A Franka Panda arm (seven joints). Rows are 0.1 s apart.
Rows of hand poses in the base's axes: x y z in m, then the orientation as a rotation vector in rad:
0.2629 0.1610 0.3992 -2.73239 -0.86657 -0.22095
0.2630 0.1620 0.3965 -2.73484 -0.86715 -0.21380
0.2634 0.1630 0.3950 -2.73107 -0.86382 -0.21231
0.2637 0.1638 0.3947 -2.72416 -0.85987 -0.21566
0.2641 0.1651 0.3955 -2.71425 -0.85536 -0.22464
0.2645 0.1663 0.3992 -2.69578 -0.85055 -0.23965
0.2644 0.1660 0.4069 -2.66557 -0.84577 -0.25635
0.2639 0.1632 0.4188 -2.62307 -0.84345 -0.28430
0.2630 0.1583 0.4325 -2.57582 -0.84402 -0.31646
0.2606 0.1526 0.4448 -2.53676 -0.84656 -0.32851
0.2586 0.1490 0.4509 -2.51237 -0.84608 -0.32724
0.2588 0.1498 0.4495 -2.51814 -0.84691 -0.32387
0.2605 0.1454 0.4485 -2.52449 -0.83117 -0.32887
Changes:
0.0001 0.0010 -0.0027 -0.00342 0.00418 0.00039
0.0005 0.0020 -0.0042 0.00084 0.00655 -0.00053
0.0008 0.0028 -0.0045 0.00886 0.00643 -0.00146
0.0012 0.0041 -0.0037 0.02057 0.00323 -0.00249
0.0016 0.0053 0.0000 0.04099 -0.00231 -0.00197
0.0015 0.0050 0.0077 0.07231 -0.00681 0.00161
0.0010 0.0022 0.0196 0.11543 -0.01742 0.00906
0.0001 -0.0027 0.0333 0.16224 -0.03120 0.01938
-0.0023 -0.0084 0.0456 0.19844 -0.03312 0.03089
-0.0043 -0.0120 0.0517 0.22070 -0.02778 0.03773
-0.0041 -0.0112 0.0503 0.21478 -0.02654 0.03697
-0.0024 -0.0156 0.0493 0.21469 -0.02850 0.02418

